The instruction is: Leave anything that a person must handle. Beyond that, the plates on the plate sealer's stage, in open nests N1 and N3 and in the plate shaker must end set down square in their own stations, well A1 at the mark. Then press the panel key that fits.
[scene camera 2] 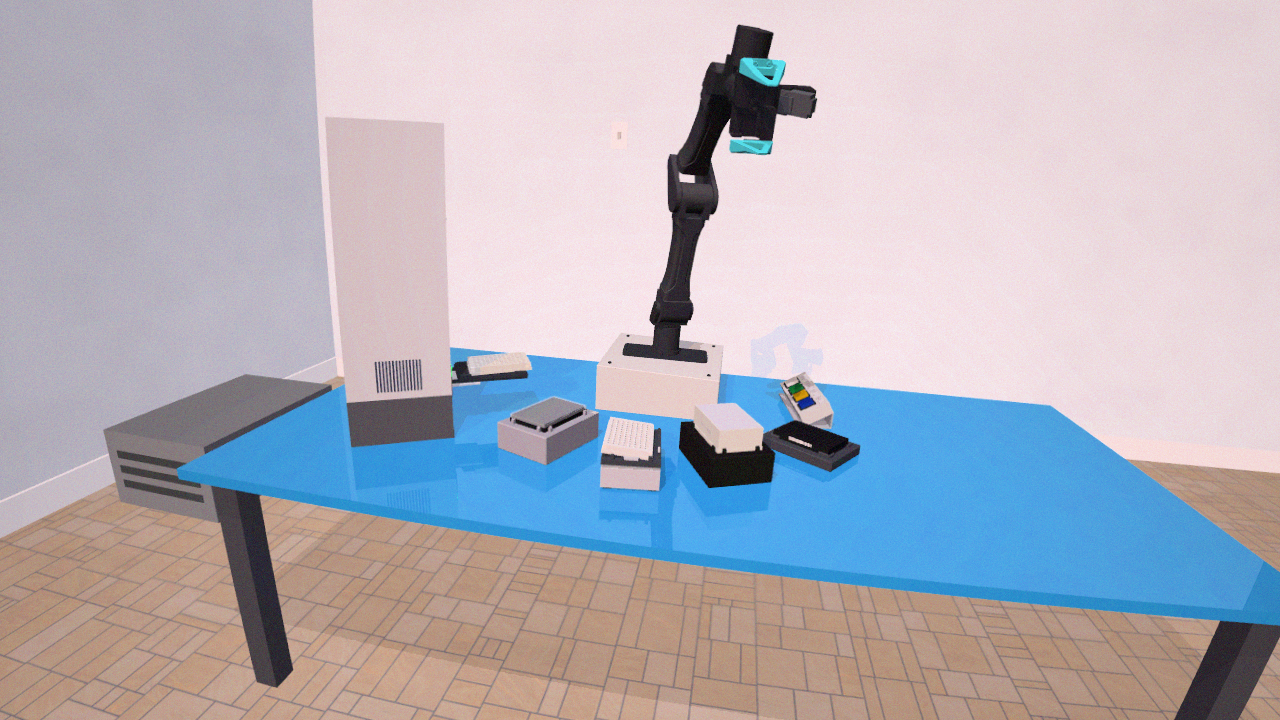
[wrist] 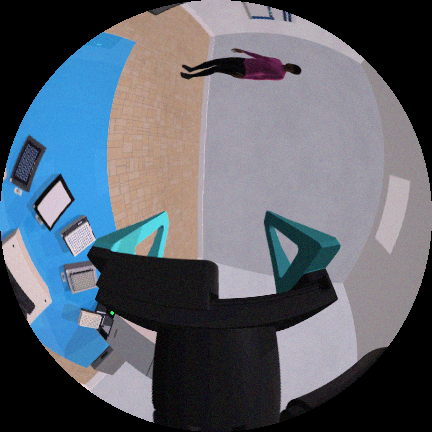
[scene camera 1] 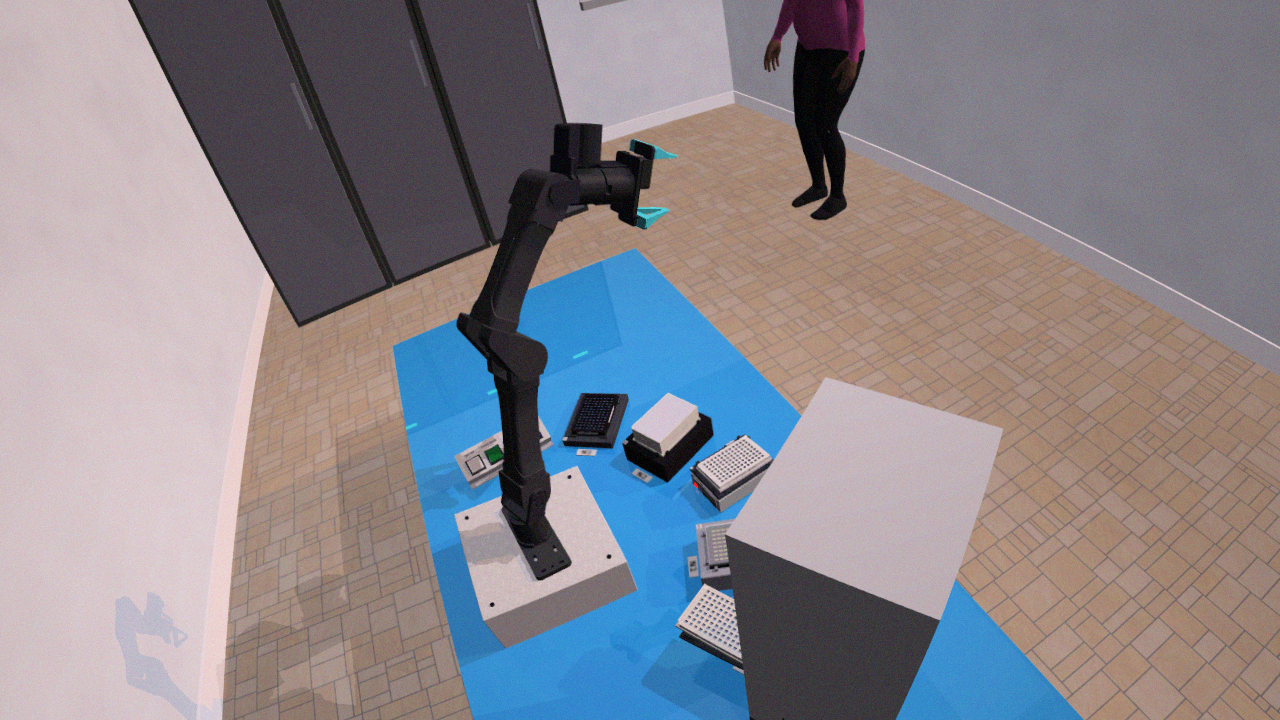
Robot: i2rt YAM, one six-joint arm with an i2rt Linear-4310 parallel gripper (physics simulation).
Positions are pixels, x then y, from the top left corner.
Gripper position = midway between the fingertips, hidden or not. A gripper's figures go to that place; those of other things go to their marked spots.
Labels:
My gripper (scene camera 2: 767,120): 91 cm from the lens. A grey sealer cabinet (scene camera 2: 386,178): 111 cm from the lens. A button panel (scene camera 2: 820,414): 134 cm from the lens. The marked spots on the button panel and the grey sealer cabinet are 98 cm apart.

